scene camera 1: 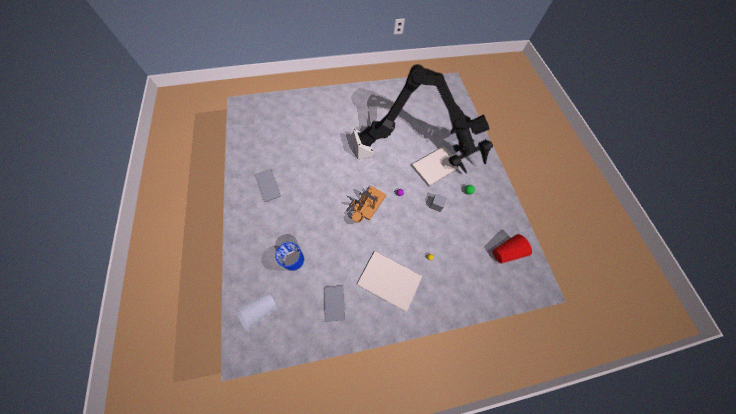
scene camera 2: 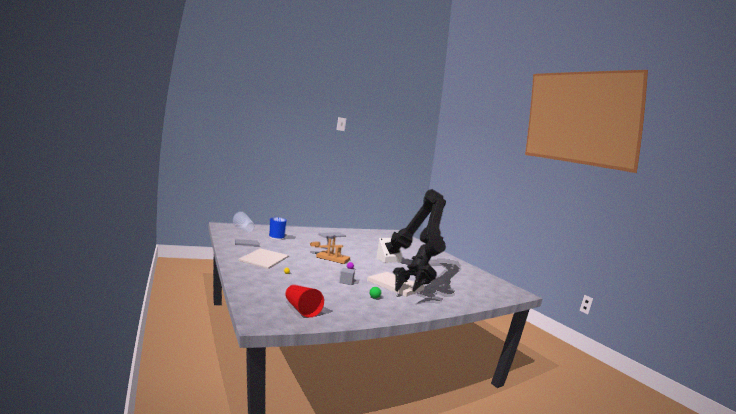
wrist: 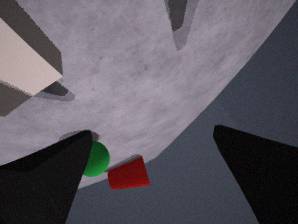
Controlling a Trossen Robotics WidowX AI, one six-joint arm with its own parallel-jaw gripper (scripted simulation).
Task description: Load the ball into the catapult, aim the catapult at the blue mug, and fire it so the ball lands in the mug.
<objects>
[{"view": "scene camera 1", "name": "clear cup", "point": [250, 314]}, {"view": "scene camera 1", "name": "red cup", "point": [516, 247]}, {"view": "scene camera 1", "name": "wooden catapult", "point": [377, 199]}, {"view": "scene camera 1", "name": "white slab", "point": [394, 283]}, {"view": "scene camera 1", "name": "white slab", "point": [434, 167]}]
</objects>
